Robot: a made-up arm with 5 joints.
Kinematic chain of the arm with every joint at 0, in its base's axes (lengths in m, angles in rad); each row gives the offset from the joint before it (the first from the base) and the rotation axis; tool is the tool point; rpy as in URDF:
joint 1: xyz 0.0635 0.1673 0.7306 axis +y
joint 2: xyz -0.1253 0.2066 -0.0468 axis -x
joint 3: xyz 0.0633 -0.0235 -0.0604 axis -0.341 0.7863 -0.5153
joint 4: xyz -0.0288 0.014 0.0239 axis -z
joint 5: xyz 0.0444 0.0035 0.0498 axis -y
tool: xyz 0.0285 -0.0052 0.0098 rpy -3.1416 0 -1.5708
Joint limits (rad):
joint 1: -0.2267..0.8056
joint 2: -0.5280..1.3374
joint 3: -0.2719..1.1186
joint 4: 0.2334..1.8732
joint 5: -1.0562..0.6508
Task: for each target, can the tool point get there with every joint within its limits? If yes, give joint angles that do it. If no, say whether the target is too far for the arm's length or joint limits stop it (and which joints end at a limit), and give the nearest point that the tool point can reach.
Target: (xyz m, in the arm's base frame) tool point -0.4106 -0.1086 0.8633
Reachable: no: too far | nearest point -0.0804 0.2874 0.7602 | short by 0.526 m
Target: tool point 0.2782 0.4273 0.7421
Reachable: no: joint limits stop it (at a limit: joint 1, joint 2, joint 4, joint 5) | nearest point 0.0965 0.3529 0.7197 | short by 0.198 m
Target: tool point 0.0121 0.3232 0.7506
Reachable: yes | joints 0.3166 0.7974 -0.0609 0.9977 -0.8221
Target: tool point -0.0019 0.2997 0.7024
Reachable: yes | joints 0.2942 -0.1006 0.0501 1.0560 -0.5168
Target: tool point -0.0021 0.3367 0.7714
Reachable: yes | joints 0.4798 0.4391 0.6188 1.7034 -0.5071
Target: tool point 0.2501 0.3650 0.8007
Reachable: no: joint limits stop it (at a limit: joint 1, joint 2, joint 3, joint 4, joint 5) | nearest point 0.0987 0.3462 0.7217 | short by 0.172 m
